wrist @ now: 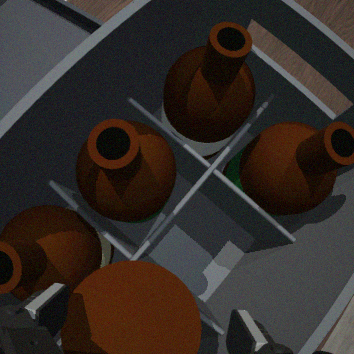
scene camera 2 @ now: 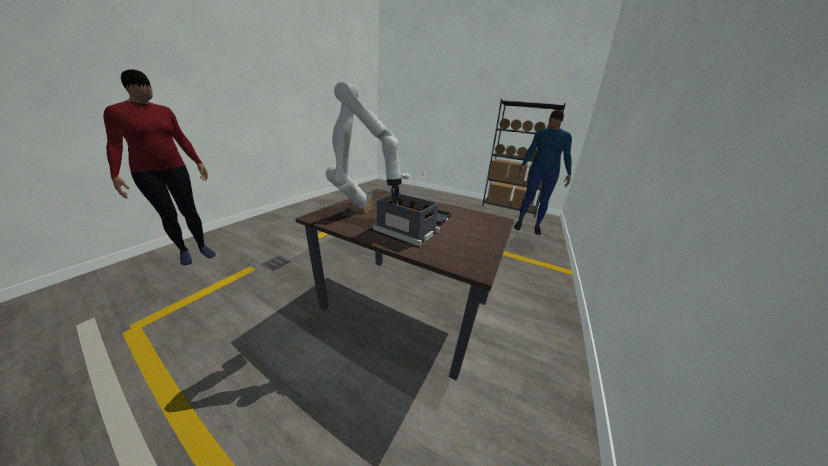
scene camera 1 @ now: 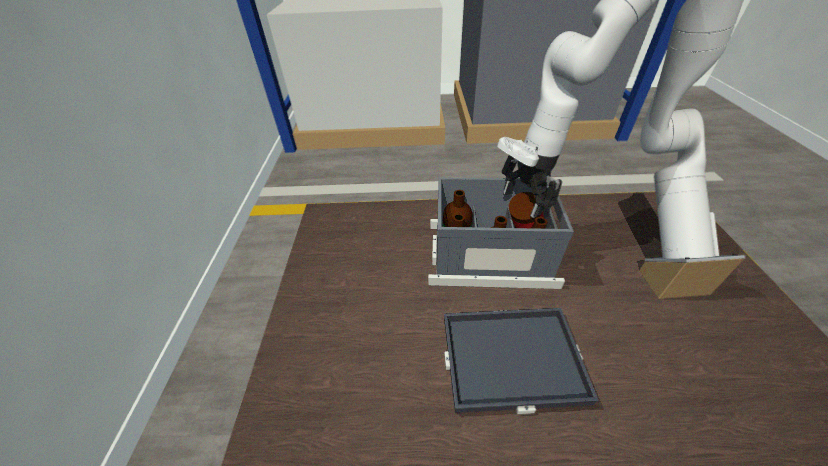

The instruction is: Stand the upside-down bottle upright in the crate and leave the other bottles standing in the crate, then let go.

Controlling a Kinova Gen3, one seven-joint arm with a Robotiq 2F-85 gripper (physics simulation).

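Seen in the pictures: gripper, fingertip midpoint: (wrist: 147, 315) (scene camera 1: 520, 204); arm's base, link origin: (scene camera 2: 360, 199) (scene camera 1: 687, 257).
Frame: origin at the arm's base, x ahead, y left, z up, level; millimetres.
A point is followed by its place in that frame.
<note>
The upside-down bottle (scene camera 1: 523, 207) @(x 341, y -138, z 66 mm) (wrist: 145, 305) @(x 350, y -144, z 63 mm) stands base up in the crate (scene camera 1: 451, 248) @(x 523, y -57, z 36 mm) (scene camera 2: 414, 227) @(x 495, y -238, z 5 mm) (wrist: 65, 115) @(x 413, y -46, z 62 mm), in the back right compartment in scene view 1. Its round brown base faces up and a bit of red label shows. My gripper (scene camera 1: 520, 203) @(x 346, y -147, z 67 mm) (scene camera 2: 395, 199) @(x 346, y -147, z 67 mm) (wrist: 147, 315) @(x 346, y -147, z 67 mm) is open, pointing down into the crate, with one finger on each side of the base; contact cannot be told. Upright brown bottles (scene camera 1: 458, 213) (wrist: 210, 95) stand neck up in other compartments. Their lower parts and the inverted bottle's neck are hidden.
One compartment (wrist: 200, 245) @(x 397, y -176, z -73 mm) beside the inverted bottle is empty. Thin dividers (wrist: 212, 165) @(x 449, y -138, z 13 mm) separate the compartments. White strips (scene camera 1: 495, 281) @(x 420, y -29, z -59 mm) lie along the crate's foot. A shallow dark tray (scene camera 1: 521, 358) @(x 414, y 152, z -76 mm) (wrist: 40, 50) @(x 489, y 109, z -76 mm) lies on the table (scene camera 1: 347, 347) @(x 761, y 87, z -81 mm) (scene camera 2: 463, 248) @(x 740, y -165, z -81 mm). Two people (scene camera 2: 150, 138) (scene camera 2: 547, 156) stand in the room.
</note>
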